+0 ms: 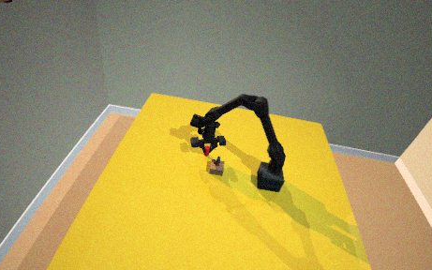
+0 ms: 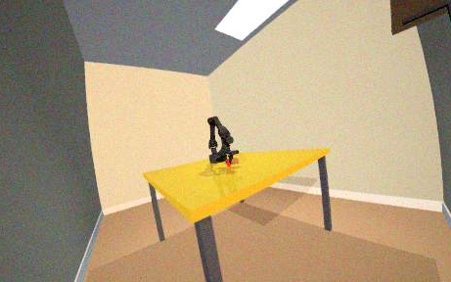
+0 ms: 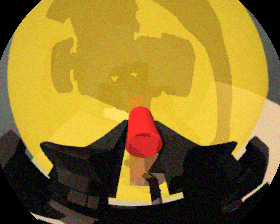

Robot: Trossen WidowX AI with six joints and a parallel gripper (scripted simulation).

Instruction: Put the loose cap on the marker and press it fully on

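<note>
The holder block lies 8 cm behind my gripper tip and 9 cm to the left of it. Round my gripper tip: marker cap 1 cm above.
</note>
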